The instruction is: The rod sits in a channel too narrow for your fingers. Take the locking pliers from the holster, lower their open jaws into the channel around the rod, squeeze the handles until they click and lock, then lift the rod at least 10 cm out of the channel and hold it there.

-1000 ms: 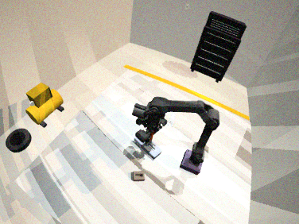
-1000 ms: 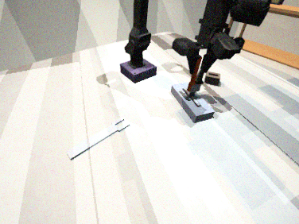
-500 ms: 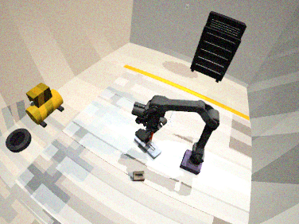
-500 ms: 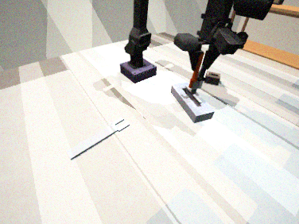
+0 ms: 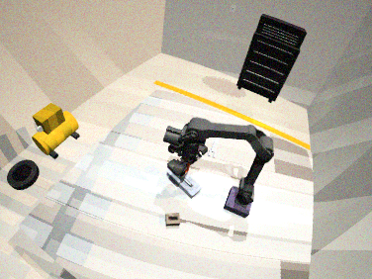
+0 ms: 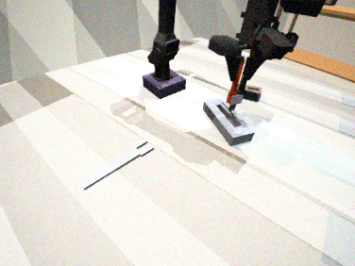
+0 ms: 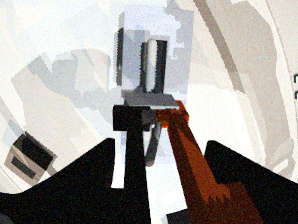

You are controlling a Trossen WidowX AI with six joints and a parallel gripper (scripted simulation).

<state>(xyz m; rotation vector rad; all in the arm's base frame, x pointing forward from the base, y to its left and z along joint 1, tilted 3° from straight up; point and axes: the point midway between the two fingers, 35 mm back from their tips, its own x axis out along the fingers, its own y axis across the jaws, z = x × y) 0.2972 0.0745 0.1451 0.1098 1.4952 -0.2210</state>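
The grey channel block is 10 mm to the right of my gripper tip and 130 mm below it. From my gripper tip the other things lie so: box-shaped holster (70 mm behind, 190 mm to the left, 130 mm below).
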